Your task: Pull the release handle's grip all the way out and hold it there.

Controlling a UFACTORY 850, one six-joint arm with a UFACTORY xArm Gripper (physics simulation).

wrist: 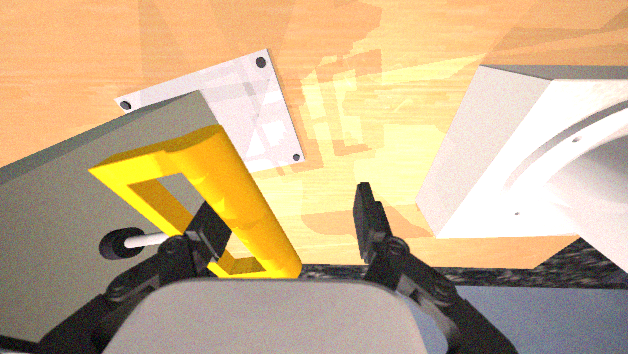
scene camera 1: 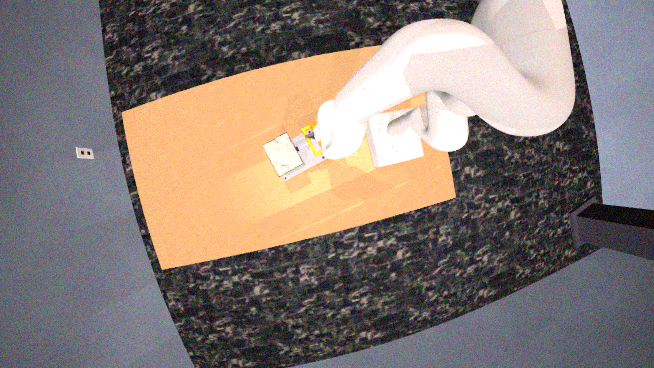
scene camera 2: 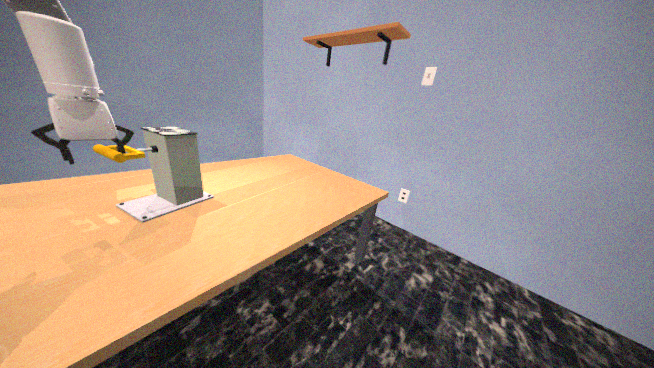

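Observation:
The release handle's yellow frame-shaped grip (scene camera 1: 315,146) (scene camera 2: 106,152) (wrist: 240,200) stands out from the grey-green box housing (scene camera 1: 283,155) (scene camera 2: 176,167) (wrist: 55,215). A stretch of pale rod (scene camera 2: 145,149) (wrist: 147,240) shows between the grip and the dark collar on the housing. My gripper (scene camera 2: 96,156) (wrist: 294,196) is open. One finger sits inside the grip's opening, between its outer bar and the housing; the other stands well clear on the outer side. Whether the inner finger touches the bar is hard to tell. In scene camera 1 the arm hides most of the gripper.
The housing stands on a pale base plate (scene camera 2: 144,208) (wrist: 260,117) with dark corner bolts, on the wooden table (scene camera 1: 200,200) (scene camera 2: 260,215). The arm's white base block (scene camera 1: 400,152) (wrist: 462,155) is on the gripper's outer side. A wall shelf (scene camera 2: 357,36) hangs far behind.

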